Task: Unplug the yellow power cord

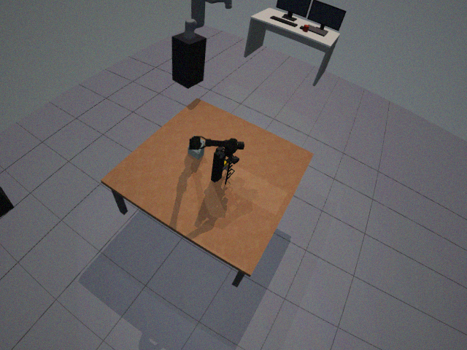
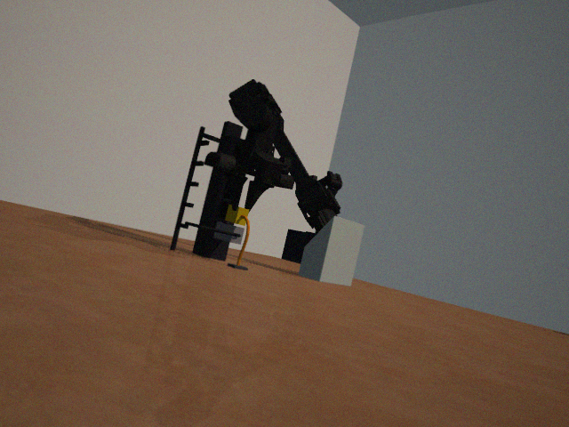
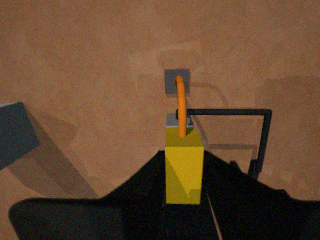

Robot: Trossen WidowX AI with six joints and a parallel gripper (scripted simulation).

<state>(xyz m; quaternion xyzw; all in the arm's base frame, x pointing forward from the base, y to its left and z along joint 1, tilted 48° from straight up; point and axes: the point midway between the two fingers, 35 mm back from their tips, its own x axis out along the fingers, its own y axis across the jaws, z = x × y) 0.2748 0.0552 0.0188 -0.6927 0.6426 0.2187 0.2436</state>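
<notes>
My gripper tip is 3 cm to the left of the yellow plug. Round my gripper tip: black rack: 9 cm to the right, 9 cm ahead, 2 cm above; grey pad: 11 cm below, 4 cm to the left.
</notes>
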